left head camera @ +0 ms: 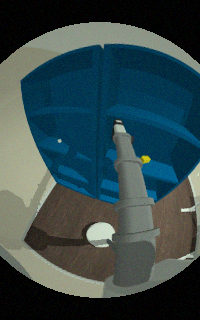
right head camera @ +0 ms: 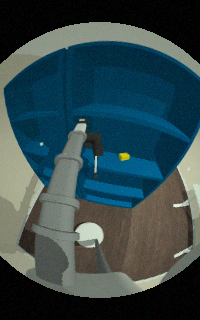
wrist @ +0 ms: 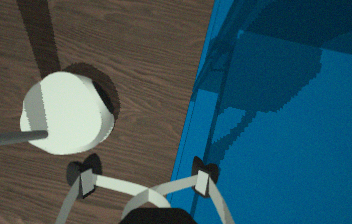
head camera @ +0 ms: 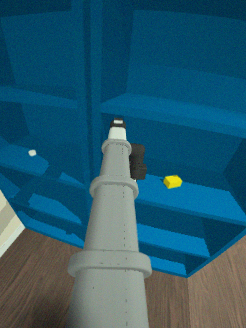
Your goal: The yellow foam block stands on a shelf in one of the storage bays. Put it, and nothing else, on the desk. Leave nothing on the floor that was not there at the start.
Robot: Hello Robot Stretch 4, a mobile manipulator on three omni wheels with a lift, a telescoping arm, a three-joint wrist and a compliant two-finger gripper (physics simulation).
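The yellow foam block lies on a middle shelf in the right bay of the blue storage unit. It does not show in the wrist view. My gripper is open, with its two fingertips wide apart and no object between them. It points down in front of the right bay, to the left of the block and apart from it. In the head camera view, the arm and the dark wrist hide the fingers. The desk cannot be made out in these views.
A small white object lies on a left-bay shelf. A white round object is low by the wooden floor. The blue divider stands close to the arm. White bars show at the right.
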